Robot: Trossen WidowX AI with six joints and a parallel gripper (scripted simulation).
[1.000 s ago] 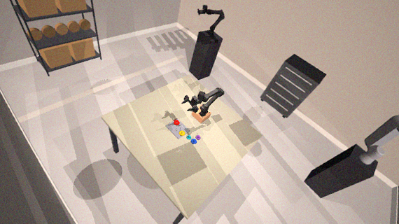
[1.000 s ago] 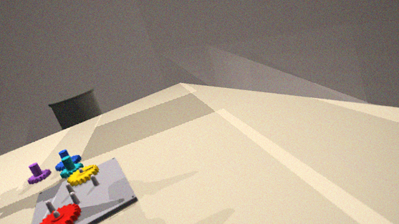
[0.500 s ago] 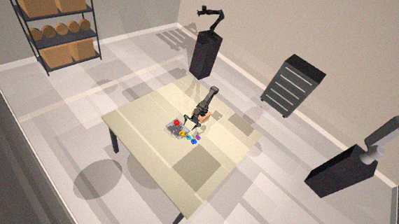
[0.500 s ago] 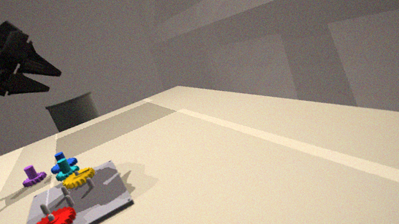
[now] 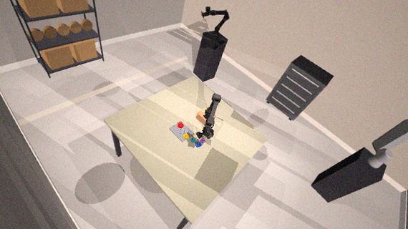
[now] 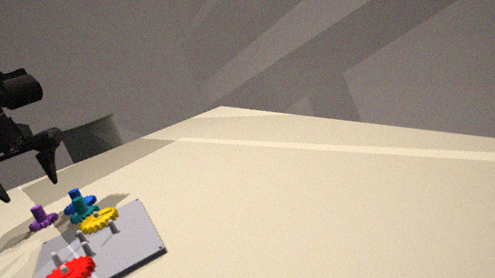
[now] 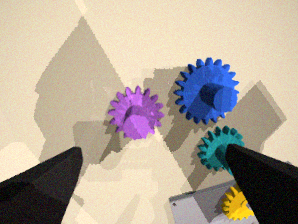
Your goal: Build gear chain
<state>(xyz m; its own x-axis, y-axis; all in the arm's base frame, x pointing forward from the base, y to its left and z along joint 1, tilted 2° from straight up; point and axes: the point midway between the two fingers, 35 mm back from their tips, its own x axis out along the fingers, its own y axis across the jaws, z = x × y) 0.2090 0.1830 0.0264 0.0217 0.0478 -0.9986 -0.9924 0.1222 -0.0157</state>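
Now: the purple gear 6 cm below my gripper tip, 1 cm to the left of it and 1 cm behind it. The rest, counted from my gripper tip: yellow gear: 13 cm to the right, 11 cm ahead, 5 cm below; then teal gear: 8 cm ahead, 6 cm below, 5 cm to the right; then blue gear: 6 cm below, 6 cm ahead, 2 cm to the left.
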